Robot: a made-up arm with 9 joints. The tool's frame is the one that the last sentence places.
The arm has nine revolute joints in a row. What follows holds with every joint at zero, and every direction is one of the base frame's.
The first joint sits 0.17 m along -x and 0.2 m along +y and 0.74 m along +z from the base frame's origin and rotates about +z.
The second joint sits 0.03 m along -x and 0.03 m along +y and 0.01 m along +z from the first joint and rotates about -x.
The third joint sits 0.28 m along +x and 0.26 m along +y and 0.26 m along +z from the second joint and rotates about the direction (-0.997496, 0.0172, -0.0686).
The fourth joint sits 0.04 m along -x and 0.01 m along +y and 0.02 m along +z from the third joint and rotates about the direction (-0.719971, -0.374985, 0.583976).
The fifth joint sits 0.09 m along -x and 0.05 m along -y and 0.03 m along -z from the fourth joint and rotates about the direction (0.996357, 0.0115, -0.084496).
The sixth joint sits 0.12 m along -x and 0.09 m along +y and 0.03 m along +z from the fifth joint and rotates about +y.
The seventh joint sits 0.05 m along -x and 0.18 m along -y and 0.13 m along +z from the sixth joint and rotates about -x.
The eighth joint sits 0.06 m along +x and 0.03 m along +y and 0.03 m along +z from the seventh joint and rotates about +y.
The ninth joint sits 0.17 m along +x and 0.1 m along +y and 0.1 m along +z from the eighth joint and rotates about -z.
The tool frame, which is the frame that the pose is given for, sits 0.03 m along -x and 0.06 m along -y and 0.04 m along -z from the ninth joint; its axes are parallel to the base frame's.
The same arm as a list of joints. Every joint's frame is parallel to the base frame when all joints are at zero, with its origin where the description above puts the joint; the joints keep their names.
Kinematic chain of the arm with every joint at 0, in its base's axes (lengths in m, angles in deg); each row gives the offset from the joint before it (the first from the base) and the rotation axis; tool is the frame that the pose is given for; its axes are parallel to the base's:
joint 1: xyz -0.17 0.2 0.74 axis +z
joint 2: xyz -0.03 0.03 0.01 axis -x
joint 3: xyz 0.28 0.26 0.26 axis -0.997496 0.0172 -0.0686
joint 4: xyz -0.04 0.01 0.02 axis -0.719971 -0.374985 0.583976
joint 5: xyz -0.09 -0.05 -0.03 axis 0.996357 0.0115 -0.084496
joint 6: xyz -0.12 0.09 0.03 axis +y
joint 7: xyz -0.05 -0.18 0.13 axis -x
joint 8: xyz 0.06 0.03 0.03 axis +y
joint 9: xyz 0.17 0.1 0.1 axis -z
tool: xyz -0.03 -0.06 -0.04

